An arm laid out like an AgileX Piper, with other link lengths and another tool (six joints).
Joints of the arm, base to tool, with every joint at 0 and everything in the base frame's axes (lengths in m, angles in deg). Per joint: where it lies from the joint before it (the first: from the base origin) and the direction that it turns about. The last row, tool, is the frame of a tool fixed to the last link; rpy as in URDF.
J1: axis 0 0 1 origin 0 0 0.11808
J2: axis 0 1 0 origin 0 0 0
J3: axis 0 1 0 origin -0.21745 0 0.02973
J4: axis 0.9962 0 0.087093 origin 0.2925 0 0.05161
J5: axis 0 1 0 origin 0 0 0
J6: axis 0.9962 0 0.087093 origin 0.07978 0 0.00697
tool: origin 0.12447 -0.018 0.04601 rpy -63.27 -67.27 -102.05
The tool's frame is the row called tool.
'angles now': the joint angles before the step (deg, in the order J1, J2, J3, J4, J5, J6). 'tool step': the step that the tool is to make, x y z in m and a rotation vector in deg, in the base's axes. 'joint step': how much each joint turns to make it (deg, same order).
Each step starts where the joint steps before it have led.
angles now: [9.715 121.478 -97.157 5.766 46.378 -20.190]
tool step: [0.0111 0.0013 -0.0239 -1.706 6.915 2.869]
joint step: [-0.557 10.969 -14.793 0.008 11.183 -2.526]
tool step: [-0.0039 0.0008 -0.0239 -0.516 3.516 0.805]
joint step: [-0.006 4.021 -2.839 0.155 2.440 -0.640]
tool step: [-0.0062 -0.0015 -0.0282 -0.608 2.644 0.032]
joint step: [0.009 2.946 0.020 -0.182 -0.261 0.008]
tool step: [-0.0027 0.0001 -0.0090 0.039 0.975 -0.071]
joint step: [-0.006 0.935 0.017 0.207 0.005 -0.005]
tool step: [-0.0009 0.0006 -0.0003 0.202 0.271 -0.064]
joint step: [-0.003 0.007 0.000 0.251 0.230 -0.004]
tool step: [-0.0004 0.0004 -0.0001 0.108 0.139 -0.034]
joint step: [0.007 0.024 -0.043 0.130 0.139 0.009]
